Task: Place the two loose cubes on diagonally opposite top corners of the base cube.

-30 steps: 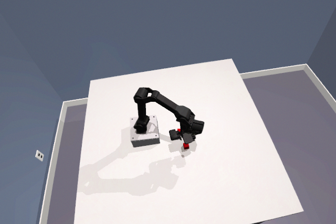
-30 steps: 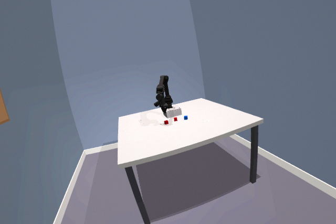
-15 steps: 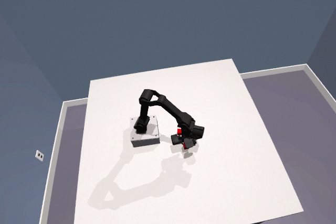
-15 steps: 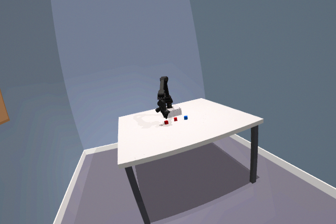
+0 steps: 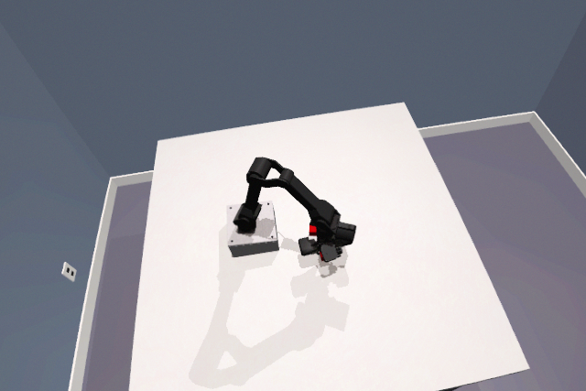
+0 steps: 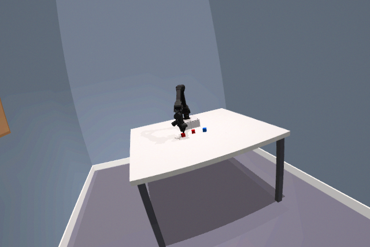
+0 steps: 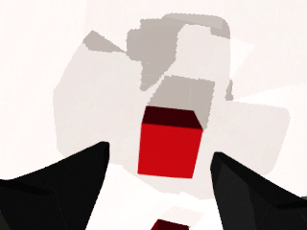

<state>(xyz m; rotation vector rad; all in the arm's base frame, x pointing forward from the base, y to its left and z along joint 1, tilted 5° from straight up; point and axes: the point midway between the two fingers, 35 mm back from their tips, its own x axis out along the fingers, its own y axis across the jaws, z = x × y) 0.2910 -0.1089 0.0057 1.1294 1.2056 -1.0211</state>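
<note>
The blue base cube lies 22 cm to the left of my gripper tip, 2 cm below it and 1 cm behind it.
</note>
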